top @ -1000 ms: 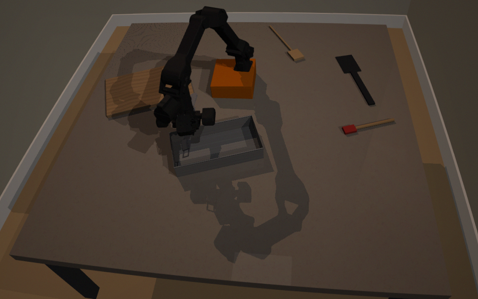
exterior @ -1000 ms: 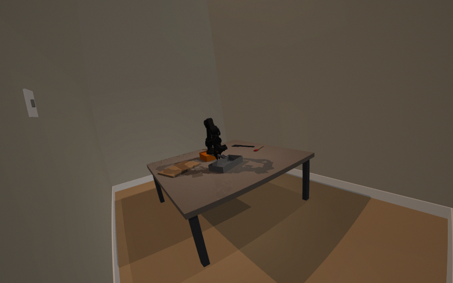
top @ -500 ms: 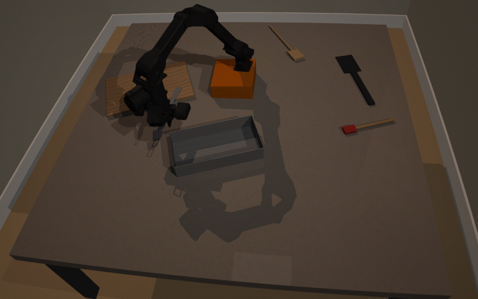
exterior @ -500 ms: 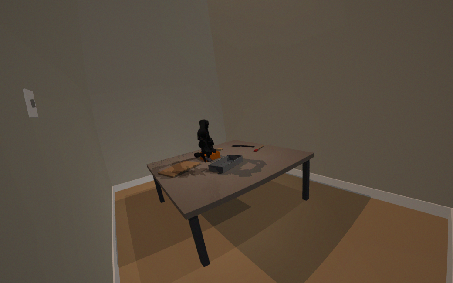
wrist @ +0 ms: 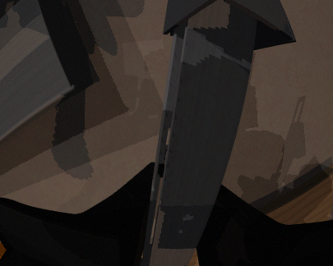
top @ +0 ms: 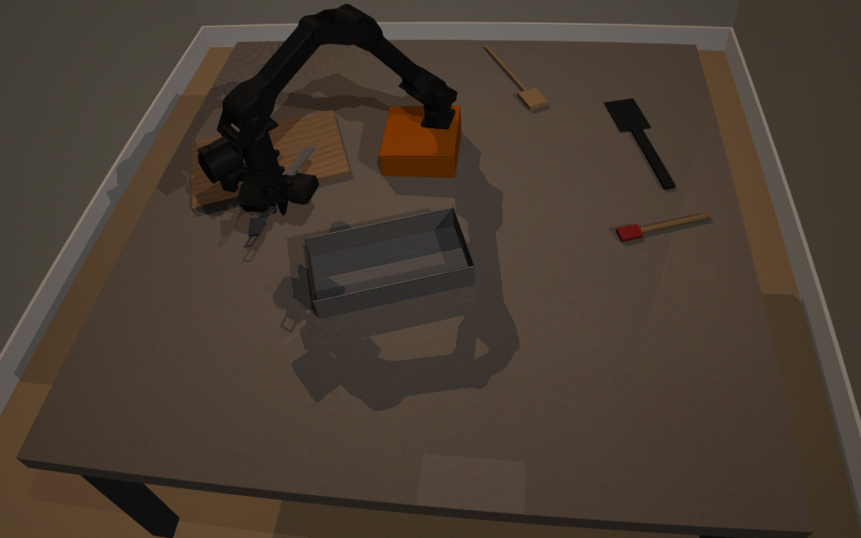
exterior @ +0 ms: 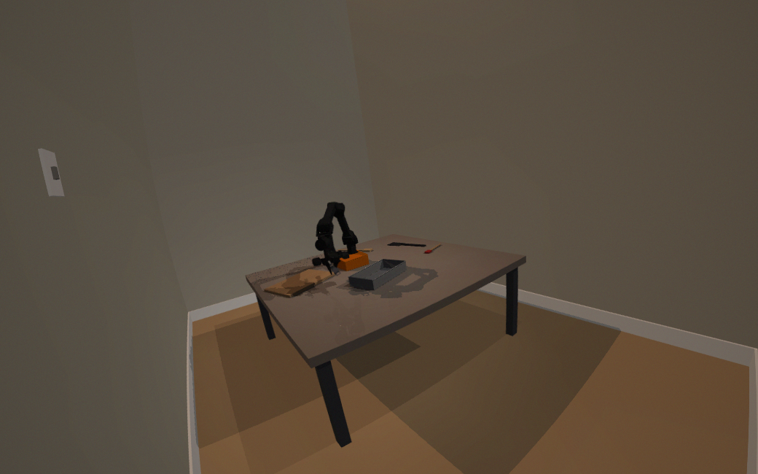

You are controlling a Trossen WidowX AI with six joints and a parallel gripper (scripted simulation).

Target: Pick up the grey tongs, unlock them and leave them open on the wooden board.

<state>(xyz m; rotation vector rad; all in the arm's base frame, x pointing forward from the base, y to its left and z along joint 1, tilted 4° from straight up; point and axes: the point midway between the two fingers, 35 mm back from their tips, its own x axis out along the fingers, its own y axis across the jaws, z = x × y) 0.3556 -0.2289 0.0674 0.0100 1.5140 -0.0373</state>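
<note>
My gripper tip is now 22 cm past the wooden board, 15 cm to the left of it and 7 cm above it. Also, from my gripper tip: red-headed spatula (72 cm to the left, 18 cm behind, 7 cm below); roasting tin (24 cm to the left, 5 cm below, 3 cm ahead); black spatula (68 cm to the left, 48 cm behind, 7 cm below).
</note>
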